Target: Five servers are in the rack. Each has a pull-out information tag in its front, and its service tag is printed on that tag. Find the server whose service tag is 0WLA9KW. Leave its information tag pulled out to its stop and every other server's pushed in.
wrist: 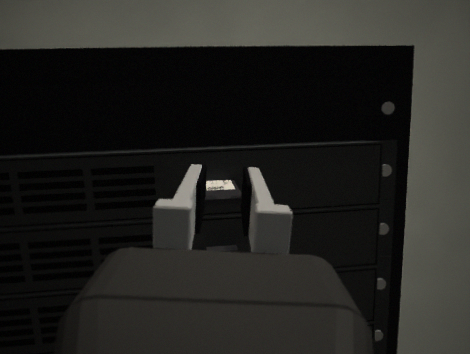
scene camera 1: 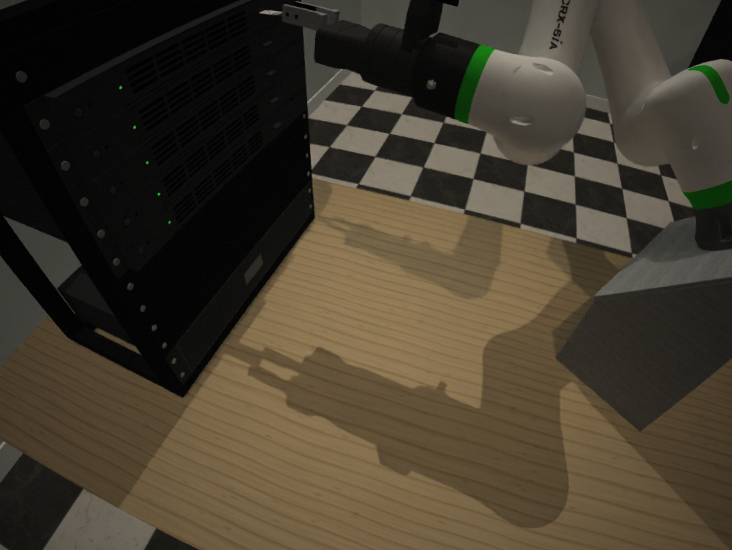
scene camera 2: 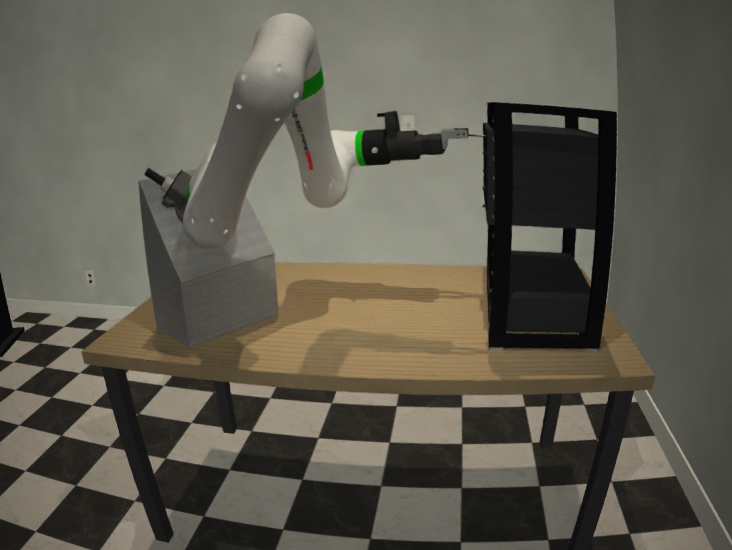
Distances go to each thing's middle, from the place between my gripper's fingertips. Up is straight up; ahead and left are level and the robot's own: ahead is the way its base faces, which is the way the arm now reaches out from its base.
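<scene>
Black rack (scene camera 1: 146,142) located, relative to my hand, 210 mm ahead, 30 mm to the left and 210 mm below.
</scene>
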